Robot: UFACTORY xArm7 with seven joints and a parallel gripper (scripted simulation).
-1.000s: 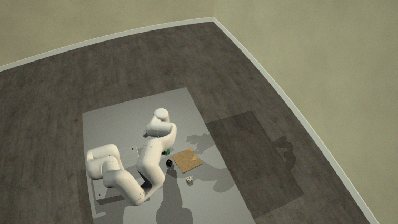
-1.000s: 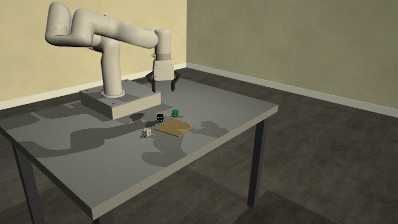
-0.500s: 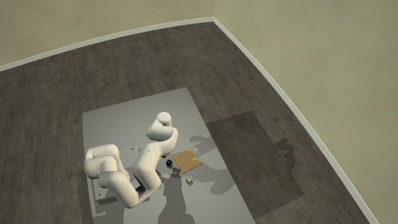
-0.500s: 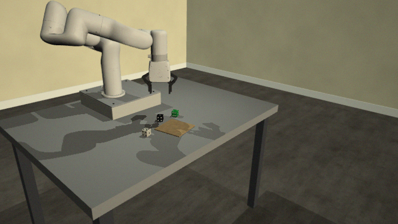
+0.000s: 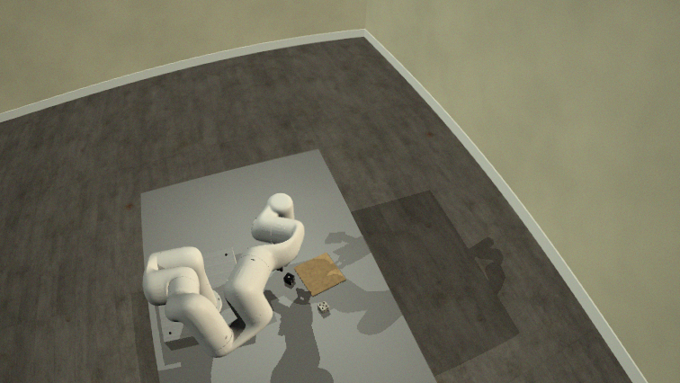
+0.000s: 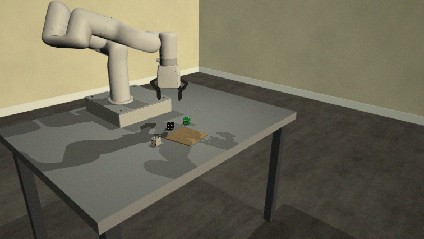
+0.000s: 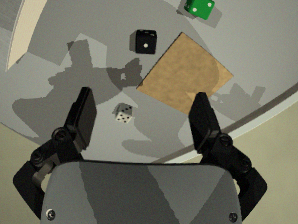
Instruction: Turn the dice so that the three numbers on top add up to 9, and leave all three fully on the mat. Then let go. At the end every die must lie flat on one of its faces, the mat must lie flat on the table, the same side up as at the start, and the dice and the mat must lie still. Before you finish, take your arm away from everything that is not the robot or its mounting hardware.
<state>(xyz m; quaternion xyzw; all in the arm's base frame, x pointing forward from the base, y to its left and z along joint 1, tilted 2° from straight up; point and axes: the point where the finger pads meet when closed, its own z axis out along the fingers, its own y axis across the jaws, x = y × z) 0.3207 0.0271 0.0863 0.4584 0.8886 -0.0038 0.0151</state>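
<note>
Now: the black die 140 mm below my hand. From my hand the other things lie so: green die: 140 mm below, 100 mm to the left, 20 mm ahead; white die: 150 mm to the right, 140 mm below, 60 mm ahead; tan mat: 150 mm below, 110 mm ahead, 20 mm to the right.
</note>
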